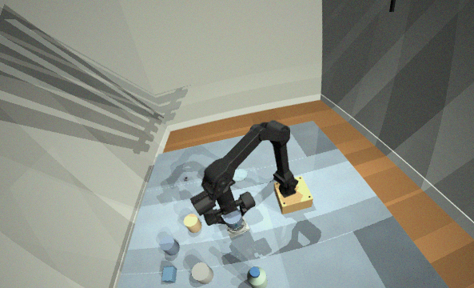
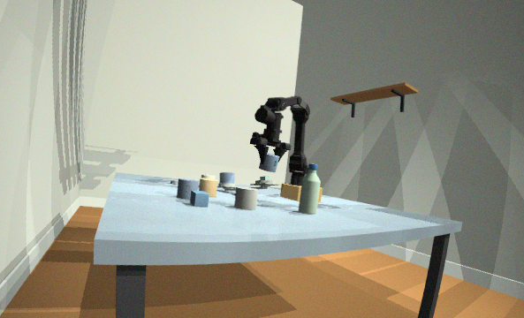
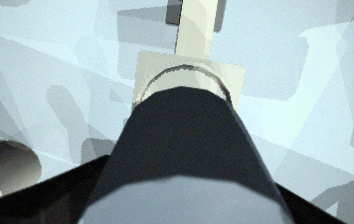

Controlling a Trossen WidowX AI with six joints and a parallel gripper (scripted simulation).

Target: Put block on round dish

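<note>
Right now my gripper tip is 60 mm above the green block and 10 mm to the left of it. Round my gripper tip: balance beam 140 mm to the right, 110 mm below, 10 mm ahead; tan cylinder 190 mm ahead, 120 mm to the right, 110 mm below; bottle 220 mm to the left, 40 mm below, 20 mm behind.
</note>
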